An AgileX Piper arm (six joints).
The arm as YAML. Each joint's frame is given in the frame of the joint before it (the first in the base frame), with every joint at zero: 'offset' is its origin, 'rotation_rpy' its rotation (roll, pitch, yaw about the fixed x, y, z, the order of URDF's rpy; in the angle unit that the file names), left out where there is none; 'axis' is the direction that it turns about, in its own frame. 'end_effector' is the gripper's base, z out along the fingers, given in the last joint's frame.
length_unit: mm
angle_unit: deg
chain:
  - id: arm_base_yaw
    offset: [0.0, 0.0, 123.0]
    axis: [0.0, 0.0, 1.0]
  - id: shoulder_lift
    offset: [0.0, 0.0, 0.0]
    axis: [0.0, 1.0, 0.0]
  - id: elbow
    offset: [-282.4, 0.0, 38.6]
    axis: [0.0, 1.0, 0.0]
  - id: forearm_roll
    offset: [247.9, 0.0, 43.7]
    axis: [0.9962, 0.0, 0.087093]
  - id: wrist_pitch
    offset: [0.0, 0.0, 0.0]
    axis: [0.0, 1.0, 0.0]
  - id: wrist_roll
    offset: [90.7, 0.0, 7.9]
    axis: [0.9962, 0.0, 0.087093]
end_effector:
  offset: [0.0, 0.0, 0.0]
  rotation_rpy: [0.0, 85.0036, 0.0]
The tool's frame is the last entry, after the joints.
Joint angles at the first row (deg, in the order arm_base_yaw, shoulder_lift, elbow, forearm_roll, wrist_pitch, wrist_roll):
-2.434, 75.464, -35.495, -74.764, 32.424, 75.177
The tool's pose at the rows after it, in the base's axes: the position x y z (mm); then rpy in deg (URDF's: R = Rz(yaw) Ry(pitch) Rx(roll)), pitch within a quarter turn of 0, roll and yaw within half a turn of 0:
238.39, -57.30, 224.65, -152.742, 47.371, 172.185
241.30, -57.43, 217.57, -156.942, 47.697, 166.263
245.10, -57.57, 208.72, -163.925, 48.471, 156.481
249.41, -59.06, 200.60, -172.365, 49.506, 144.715
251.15, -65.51, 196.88, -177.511, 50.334, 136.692
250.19, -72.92, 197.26, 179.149, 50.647, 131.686
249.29, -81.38, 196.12, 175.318, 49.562, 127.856
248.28, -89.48, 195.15, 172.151, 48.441, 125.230
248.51, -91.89, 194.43, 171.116, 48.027, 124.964
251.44, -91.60, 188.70, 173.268, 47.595, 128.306
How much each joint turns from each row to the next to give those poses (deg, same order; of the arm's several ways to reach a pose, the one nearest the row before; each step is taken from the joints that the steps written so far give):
-0.001, 0.258, 0.001, -0.001, -0.002, 1.197
0.002, 1.685, -0.001, -0.052, 0.001, 4.672
-0.002, 2.151, 0.001, -0.614, -0.125, 8.044
-0.286, 2.178, 0.000, -2.332, -0.313, 10.678
-1.389, 1.208, -0.001, -2.759, -0.190, 7.295
-1.878, 0.001, -0.014, -1.061, -0.785, 2.894
-2.885, 0.001, 0.001, -0.192, -3.280, 0.826
-2.895, -0.002, 0.000, -0.323, -3.552, 0.237
-1.026, 0.111, 0.001, -0.571, -1.683, 0.127
0.000, 1.372, -0.001, -1.849, -0.720, 0.062

